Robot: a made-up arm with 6 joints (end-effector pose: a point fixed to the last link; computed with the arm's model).
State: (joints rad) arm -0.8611 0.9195 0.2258 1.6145 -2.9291 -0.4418
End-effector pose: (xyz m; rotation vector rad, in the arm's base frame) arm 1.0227 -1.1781 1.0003 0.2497 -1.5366 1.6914
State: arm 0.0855 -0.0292 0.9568 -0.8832 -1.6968 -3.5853
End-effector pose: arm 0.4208 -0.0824 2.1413 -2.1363 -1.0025 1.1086
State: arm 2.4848 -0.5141 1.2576 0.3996 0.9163 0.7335
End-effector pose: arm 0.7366 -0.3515 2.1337 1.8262 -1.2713 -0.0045
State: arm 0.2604 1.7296 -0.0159 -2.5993 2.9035 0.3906
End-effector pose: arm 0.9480 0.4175 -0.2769 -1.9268 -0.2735 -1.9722
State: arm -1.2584 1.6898 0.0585 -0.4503 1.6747 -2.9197
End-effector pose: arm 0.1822 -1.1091 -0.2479 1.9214 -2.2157 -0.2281
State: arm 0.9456 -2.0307 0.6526 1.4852 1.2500 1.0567
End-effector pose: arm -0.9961 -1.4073 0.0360 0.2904 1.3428 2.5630
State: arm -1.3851 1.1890 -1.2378 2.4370 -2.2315 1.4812
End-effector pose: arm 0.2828 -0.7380 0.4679 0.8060 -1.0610 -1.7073
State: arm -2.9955 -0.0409 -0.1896 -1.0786 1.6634 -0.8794
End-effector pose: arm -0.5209 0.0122 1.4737 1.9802 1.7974 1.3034
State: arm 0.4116 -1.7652 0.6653 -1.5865 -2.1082 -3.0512
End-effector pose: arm -1.4154 -0.6147 0.7783 1.3508 1.6457 0.5788
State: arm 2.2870 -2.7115 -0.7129 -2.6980 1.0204 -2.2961
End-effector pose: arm 0.3263 -0.6308 -0.0618 0.3303 -1.0534 1.2337
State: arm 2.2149 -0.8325 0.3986 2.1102 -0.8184 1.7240
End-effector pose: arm 0.4443 -0.7508 1.9347 -1.8016 -0.8944 -0.6716
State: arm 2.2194 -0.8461 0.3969 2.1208 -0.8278 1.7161
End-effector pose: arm 0.4569 -0.7638 1.9224 -1.7919 -0.8749 -0.6633
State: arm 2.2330 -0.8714 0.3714 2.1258 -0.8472 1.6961
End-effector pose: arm 0.4789 -0.7736 1.8985 -1.7758 -0.8702 -0.6338
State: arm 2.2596 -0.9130 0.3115 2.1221 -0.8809 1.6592
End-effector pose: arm 0.5133 -0.7768 1.8577 -1.7515 -0.8865 -0.5742
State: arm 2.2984 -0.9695 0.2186 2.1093 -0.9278 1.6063
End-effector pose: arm 0.5579 -0.7699 1.7994 -1.7202 -0.9210 -0.4866
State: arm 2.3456 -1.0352 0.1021 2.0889 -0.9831 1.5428
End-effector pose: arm 0.6061 -0.7508 1.7271 -1.6864 -0.9666 -0.3804
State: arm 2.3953 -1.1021 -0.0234 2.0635 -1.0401 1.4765
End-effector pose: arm 0.6502 -0.7211 1.6486 -1.6552 -1.0147 -0.2689
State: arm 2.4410 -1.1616 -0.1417 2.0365 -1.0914 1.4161
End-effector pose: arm 0.6839 -0.6860 1.5741 -1.6315 -1.0592 -0.1669
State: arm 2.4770 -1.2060 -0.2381 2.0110 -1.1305 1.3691
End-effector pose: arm 0.7043 -0.6525 1.5148 -1.6180 -1.0974 -0.0862
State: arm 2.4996 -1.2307 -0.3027 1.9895 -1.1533 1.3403
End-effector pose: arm 0.7120 -0.6267 1.4788 -1.6146 -1.1289 -0.0338
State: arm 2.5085 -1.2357 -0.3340 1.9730 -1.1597 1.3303
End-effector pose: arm 0.7094 -0.6109 1.4677 -1.6197 -1.1546 -0.0098
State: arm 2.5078 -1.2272 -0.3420 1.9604 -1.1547 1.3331
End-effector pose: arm 0.7004 -0.6024 1.4742 -1.6298 -1.1767 -0.0053
